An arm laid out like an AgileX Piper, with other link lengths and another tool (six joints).
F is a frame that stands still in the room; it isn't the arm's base.
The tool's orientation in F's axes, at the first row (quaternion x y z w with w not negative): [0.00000 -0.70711 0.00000 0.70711]
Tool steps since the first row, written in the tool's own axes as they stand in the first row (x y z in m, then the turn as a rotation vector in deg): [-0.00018 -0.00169 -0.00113 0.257 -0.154 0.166]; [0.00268 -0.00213 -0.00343 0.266 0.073 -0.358]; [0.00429 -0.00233 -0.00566 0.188 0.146 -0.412]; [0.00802 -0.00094 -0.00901 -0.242 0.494 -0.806]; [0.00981 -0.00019 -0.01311 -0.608 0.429 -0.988]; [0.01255 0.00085 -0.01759 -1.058 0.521 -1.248]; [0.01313 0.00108 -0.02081 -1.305 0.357 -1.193]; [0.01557 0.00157 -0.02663 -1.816 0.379 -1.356]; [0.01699 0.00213 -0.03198 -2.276 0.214 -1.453]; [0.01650 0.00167 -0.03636 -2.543 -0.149 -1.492]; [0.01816 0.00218 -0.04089 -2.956 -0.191 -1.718]
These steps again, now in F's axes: [0.00113 -0.00169 -0.00018 -0.166 -0.154 0.257]; [0.00343 -0.00213 0.00268 0.358 0.073 0.266]; [0.00566 -0.00233 0.00429 0.412 0.146 0.188]; [0.00901 -0.00094 0.00802 0.806 0.494 -0.242]; [0.01311 -0.00019 0.00981 0.988 0.429 -0.608]; [0.01759 0.00085 0.01255 1.248 0.521 -1.058]; [0.02081 0.00108 0.01313 1.193 0.357 -1.305]; [0.02663 0.00157 0.01557 1.356 0.379 -1.816]; [0.03198 0.00213 0.01699 1.453 0.214 -2.276]; [0.03636 0.00167 0.01650 1.492 -0.149 -2.543]; [0.04089 0.00218 0.01816 1.718 -0.191 -2.956]
